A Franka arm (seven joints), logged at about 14 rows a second.
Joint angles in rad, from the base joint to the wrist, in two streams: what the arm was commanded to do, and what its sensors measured. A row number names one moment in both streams.
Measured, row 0: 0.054, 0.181, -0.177, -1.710, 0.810, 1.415, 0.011
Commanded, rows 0 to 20: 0.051, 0.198, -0.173, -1.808, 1.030, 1.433, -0.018; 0.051, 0.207, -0.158, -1.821, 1.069, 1.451, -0.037; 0.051, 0.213, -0.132, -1.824, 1.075, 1.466, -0.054; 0.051, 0.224, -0.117, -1.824, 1.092, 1.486, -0.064; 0.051, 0.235, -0.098, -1.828, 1.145, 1.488, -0.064; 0.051, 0.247, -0.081, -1.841, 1.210, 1.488, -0.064; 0.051, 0.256, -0.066, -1.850, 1.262, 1.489, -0.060; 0.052, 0.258, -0.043, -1.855, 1.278, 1.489, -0.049; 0.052, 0.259, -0.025, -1.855, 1.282, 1.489, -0.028; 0.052, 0.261, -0.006, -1.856, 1.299, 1.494, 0.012; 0.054, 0.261, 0.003, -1.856, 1.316, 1.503, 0.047; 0.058, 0.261, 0.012, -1.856, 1.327, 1.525, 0.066; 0.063, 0.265, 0.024, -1.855, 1.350, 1.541, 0.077; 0.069, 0.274, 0.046, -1.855, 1.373, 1.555, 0.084; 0.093, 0.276, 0.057, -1.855, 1.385, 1.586, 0.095; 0.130, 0.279, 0.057, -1.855, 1.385, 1.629, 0.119; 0.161, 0.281, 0.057, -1.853, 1.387, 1.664, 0.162; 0.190, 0.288, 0.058, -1.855, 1.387, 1.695, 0.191; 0.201, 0.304, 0.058, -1.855, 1.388, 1.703, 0.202; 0.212, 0.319, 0.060, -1.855, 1.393, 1.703, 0.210; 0.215, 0.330, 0.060, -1.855, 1.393, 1.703, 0.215
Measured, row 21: 0.210, 0.309, 0.063, -1.849, 1.367, 1.699, 0.197
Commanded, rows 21 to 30: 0.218, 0.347, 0.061, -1.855, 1.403, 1.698, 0.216; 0.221, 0.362, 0.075, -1.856, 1.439, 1.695, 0.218; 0.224, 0.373, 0.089, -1.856, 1.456, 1.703, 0.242; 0.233, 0.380, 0.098, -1.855, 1.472, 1.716, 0.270; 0.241, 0.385, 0.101, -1.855, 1.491, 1.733, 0.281; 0.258, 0.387, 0.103, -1.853, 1.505, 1.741, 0.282; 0.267, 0.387, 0.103, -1.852, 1.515, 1.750, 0.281; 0.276, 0.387, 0.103, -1.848, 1.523, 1.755, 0.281; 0.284, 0.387, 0.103, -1.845, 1.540, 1.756, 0.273; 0.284, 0.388, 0.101, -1.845, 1.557, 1.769, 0.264
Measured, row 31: 0.275, 0.394, 0.104, -1.849, 1.518, 1.746, 0.261
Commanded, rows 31 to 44: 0.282, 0.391, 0.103, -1.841, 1.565, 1.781, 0.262; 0.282, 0.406, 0.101, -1.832, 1.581, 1.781, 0.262; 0.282, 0.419, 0.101, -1.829, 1.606, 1.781, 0.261; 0.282, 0.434, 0.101, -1.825, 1.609, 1.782, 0.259; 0.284, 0.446, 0.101, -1.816, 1.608, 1.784, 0.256; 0.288, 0.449, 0.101, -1.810, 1.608, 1.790, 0.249; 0.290, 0.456, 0.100, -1.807, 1.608, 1.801, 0.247; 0.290, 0.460, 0.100, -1.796, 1.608, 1.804, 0.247; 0.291, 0.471, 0.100, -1.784, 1.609, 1.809, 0.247; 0.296, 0.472, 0.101, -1.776, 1.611, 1.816, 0.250; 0.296, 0.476, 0.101, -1.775, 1.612, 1.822, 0.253; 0.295, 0.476, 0.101, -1.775, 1.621, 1.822, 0.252; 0.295, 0.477, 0.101, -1.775, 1.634, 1.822, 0.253; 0.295, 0.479, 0.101, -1.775, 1.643, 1.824, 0.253
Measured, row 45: 0.285, 0.464, 0.102, -1.794, 1.607, 1.809, 0.256
